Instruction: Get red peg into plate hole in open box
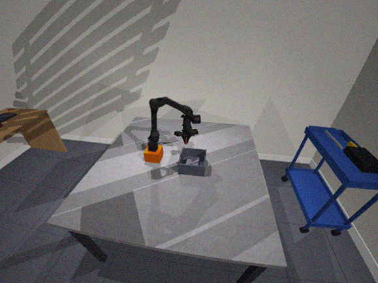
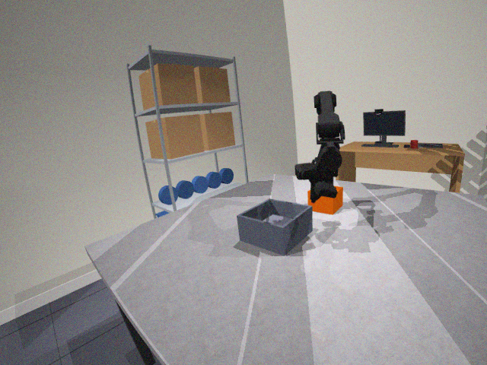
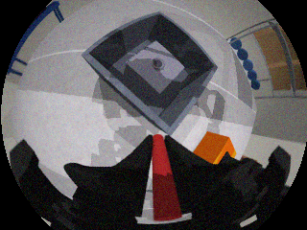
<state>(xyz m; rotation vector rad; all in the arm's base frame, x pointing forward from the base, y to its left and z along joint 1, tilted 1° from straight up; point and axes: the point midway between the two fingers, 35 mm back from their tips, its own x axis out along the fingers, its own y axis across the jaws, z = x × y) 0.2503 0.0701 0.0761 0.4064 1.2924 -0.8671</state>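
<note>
My gripper tip is now 110 mm to the left of the plate, 80 mm above it and 70 mm short of it. From my gripper tip the other things lie so: red peg: 30 mm above, 10 mm to the left; then grey box: 110 mm to the right, 100 mm below, 70 mm ahead.
</note>
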